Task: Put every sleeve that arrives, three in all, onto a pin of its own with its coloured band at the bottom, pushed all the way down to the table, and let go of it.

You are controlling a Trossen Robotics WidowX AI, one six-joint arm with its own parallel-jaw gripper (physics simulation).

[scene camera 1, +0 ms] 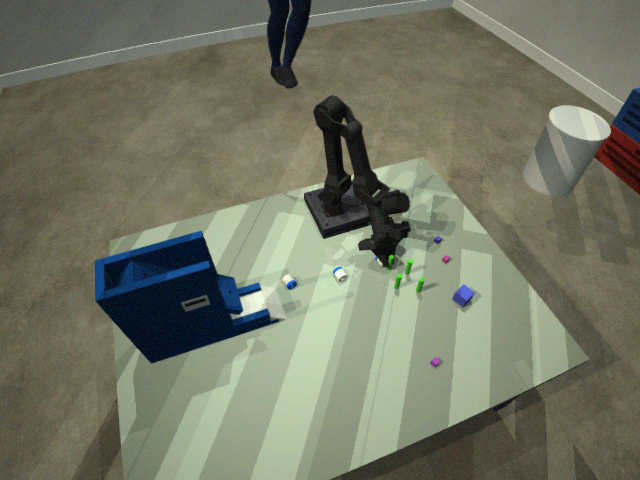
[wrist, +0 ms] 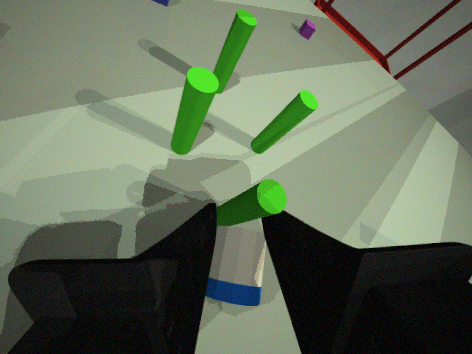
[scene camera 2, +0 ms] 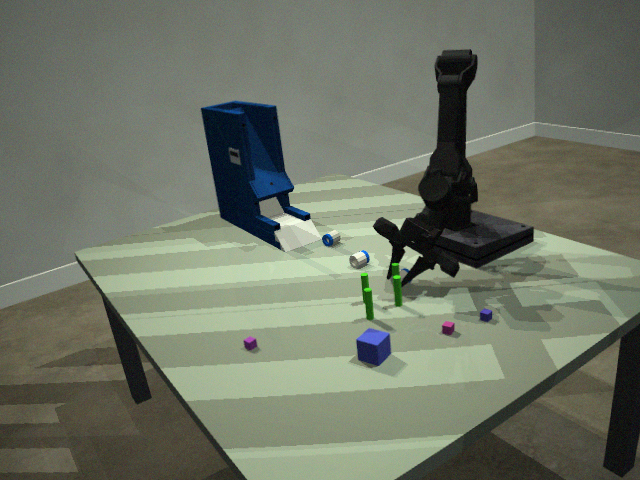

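A white sleeve with a blue band (scene camera 1: 379, 261) (scene camera 2: 405, 270) (wrist: 236, 257) is between the fingers of my gripper (scene camera 1: 385, 262) (scene camera 2: 395, 281) (wrist: 238, 209), which is shut on it. Its band faces away from the nearest green pin (scene camera 1: 390, 262) (scene camera 2: 395, 267) (wrist: 245, 205). The fingers hide part of its sides. Other bare green pins (scene camera 1: 408, 267) (scene camera 2: 397, 291) (wrist: 192, 115) stand upright beyond it. A second sleeve (scene camera 1: 340, 274) (scene camera 2: 357, 259) lies on its side left of the pins in scene camera 1. A third sleeve (scene camera 1: 288, 281) (scene camera 2: 332, 238) lies on its side near the dispenser.
The blue dispenser (scene camera 1: 170, 315) (scene camera 2: 217, 170) with its white chute (scene camera 1: 253, 303) (scene camera 2: 297, 230) stands at the table's left. A large blue cube (scene camera 1: 463, 295) (scene camera 2: 373, 346), a small blue cube (scene camera 1: 437, 239) (scene camera 2: 485, 315) and magenta cubes (scene camera 1: 435, 362) (scene camera 2: 448, 327) (wrist: 307, 29) lie around the pins.
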